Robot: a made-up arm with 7 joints. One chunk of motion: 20 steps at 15 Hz.
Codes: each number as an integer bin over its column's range. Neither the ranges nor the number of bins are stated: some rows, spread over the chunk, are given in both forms.
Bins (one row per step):
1: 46 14 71 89 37 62 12
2: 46 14 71 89 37 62 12
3: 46 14 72 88 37 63 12
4: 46 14 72 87 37 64 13
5: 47 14 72 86 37 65 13
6: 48 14 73 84 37 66 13
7: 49 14 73 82 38 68 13
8: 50 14 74 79 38 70 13
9: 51 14 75 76 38 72 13
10: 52 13 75 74 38 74 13
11: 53 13 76 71 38 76 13
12: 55 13 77 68 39 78 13
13: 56 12 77 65 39 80 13
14: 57 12 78 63 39 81 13
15: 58 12 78 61 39 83 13
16: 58 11 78 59 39 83 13
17: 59 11 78 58 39 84 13
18: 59 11 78 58 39 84 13
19: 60 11 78 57 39 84 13
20: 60 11 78 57 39 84 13
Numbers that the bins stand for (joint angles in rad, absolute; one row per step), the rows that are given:
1: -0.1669 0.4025 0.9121 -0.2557 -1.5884 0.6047 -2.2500
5: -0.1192 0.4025 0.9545 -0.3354 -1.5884 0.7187 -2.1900
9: 0.0715 0.4025 1.0818 -0.6010 -1.4613 0.9845 -2.1900
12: 0.2622 0.3702 1.1667 -0.8135 -1.3342 1.2124 -2.1900
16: 0.4053 0.3056 1.2091 -1.0526 -1.3342 1.4023 -2.1900
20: 0.5006 0.3056 1.2091 -1.1058 -1.3342 1.4403 -2.1900
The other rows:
2: -0.1669 0.4025 0.9121 -0.2557 -1.5884 0.6047 -2.2500
3: -0.1669 0.4025 0.9545 -0.2822 -1.5884 0.6427 -2.2500
4: -0.1669 0.4025 0.9545 -0.3088 -1.5884 0.6807 -2.1900
6: -0.0715 0.4025 0.9970 -0.3885 -1.5884 0.7567 -2.1900
7: -0.0238 0.4025 0.9970 -0.4416 -1.4613 0.8326 -2.1900
8: 0.0238 0.4025 1.0394 -0.5213 -1.4613 0.9086 -2.1900
10: 0.1192 0.3702 1.0818 -0.6541 -1.4613 1.0605 -2.1900
11: 0.1669 0.3702 1.1242 -0.7338 -1.4613 1.1365 -2.1900
13: 0.3099 0.3379 1.1667 -0.8932 -1.3342 1.2884 -2.1900
14: 0.3576 0.3379 1.2091 -0.9464 -1.3342 1.3264 -2.1900
15: 0.4053 0.3379 1.2091 -0.9995 -1.3342 1.4023 -2.1900
17: 0.4529 0.3056 1.2091 -1.0792 -1.3342 1.4403 -2.1900
18: 0.4529 0.3056 1.2091 -1.0792 -1.3342 1.4403 -2.1900
19: 0.5006 0.3056 1.2091 -1.1058 -1.3342 1.4403 -2.1900

